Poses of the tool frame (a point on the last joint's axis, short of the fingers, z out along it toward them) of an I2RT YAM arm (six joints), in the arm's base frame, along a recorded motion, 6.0 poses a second.
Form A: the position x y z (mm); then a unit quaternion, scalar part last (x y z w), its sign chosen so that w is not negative.
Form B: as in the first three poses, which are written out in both.
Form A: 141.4 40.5 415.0 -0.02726 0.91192 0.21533 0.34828
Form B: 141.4 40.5 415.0; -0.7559 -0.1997 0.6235; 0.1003 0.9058 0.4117; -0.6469 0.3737 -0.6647
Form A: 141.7 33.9 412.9 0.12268 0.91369 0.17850 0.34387
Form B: 141.7 33.9 412.9; -0.7334 0.1014 0.6722; 0.3469 0.9062 0.2418; -0.5846 0.4106 -0.6998
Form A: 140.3 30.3 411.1 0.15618 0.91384 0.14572 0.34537
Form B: 140.3 30.3 411.1; -0.7127 0.1848 0.6767; 0.3861 0.9087 0.1584; -0.5857 0.3742 -0.7190
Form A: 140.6 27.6 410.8 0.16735 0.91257 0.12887 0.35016
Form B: 140.6 27.6 410.8; -0.6988 0.2152 0.6822; 0.3957 0.9108 0.1180; -0.5960 0.3524 -0.7216
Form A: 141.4 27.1 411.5 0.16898 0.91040 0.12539 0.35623
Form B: 141.4 27.1 411.5; -0.6891 0.2183 0.6910; 0.3970 0.9114 0.1079; -0.6062 0.3487 -0.7148
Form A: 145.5 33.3 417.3 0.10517 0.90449 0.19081 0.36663
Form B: 145.5 33.3 417.3; -0.7090 0.0503 0.7034; 0.3302 0.9051 0.2681; -0.6231 0.4223 -0.6583
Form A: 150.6 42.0 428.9 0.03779 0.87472 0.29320 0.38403
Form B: 150.6 42.0 428.9; -0.7022 -0.1591 0.6940; 0.2913 0.8252 0.4839; -0.6497 0.5420 -0.5331
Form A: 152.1 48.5 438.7 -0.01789 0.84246 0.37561 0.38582
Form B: 152.1 48.5 438.7; -0.7016 -0.3200 0.6366; 0.2597 0.7172 0.6467; -0.6635 0.6191 -0.4201
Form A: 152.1 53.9 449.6 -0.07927 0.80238 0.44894 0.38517
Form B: 152.1 53.9 449.6; -0.6907 -0.4730 0.5469; 0.2186 0.5843 0.7815; -0.6893 0.6594 -0.3002
